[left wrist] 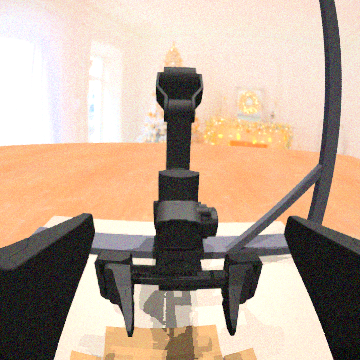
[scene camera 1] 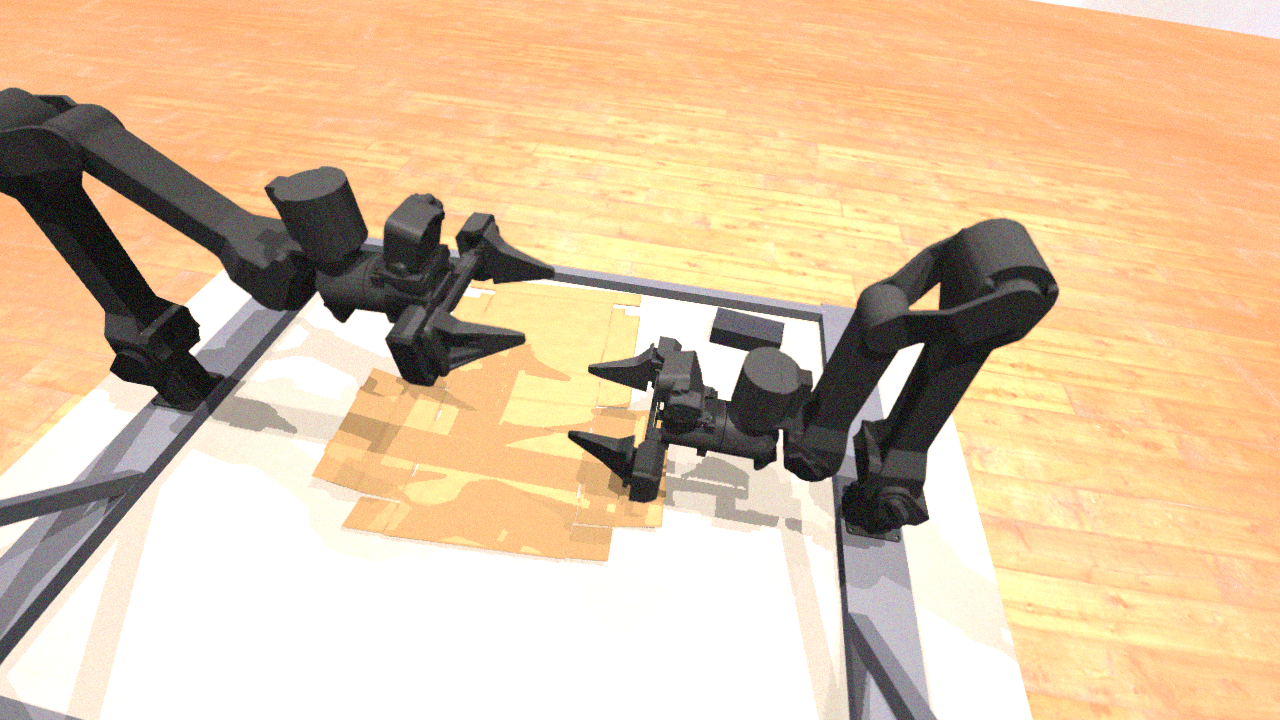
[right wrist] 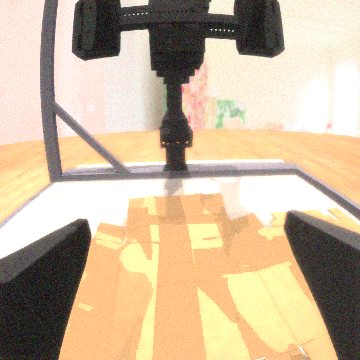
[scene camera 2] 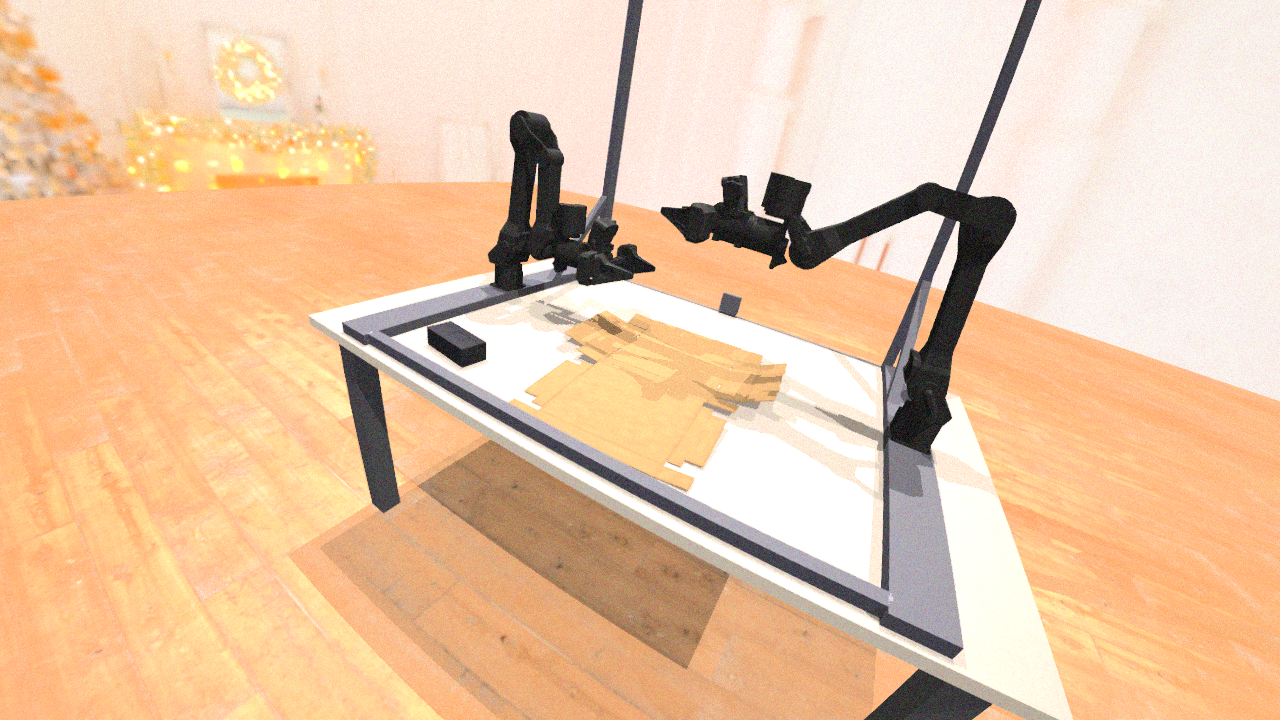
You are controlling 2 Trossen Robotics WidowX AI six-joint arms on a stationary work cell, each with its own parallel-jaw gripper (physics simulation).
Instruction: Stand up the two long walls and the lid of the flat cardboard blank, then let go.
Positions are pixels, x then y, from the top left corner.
My right gripper shows in the left wrist view [181, 336], in scene camera 1, in the right wrist view [189, 225] and in scene camera 2. A dark block shows in scene camera 1 [738, 330] and in scene camera 2 [456, 343]; in the left wrist view it is hidden by my left gripper, in the right wrist view it is out of frame. The same spot on a grey frame: [scene camera 2: 917, 599] is [right wrist: 289, 165]. The same spot on my right gripper: [scene camera 2: 601, 271] is [scene camera 1: 643, 376].
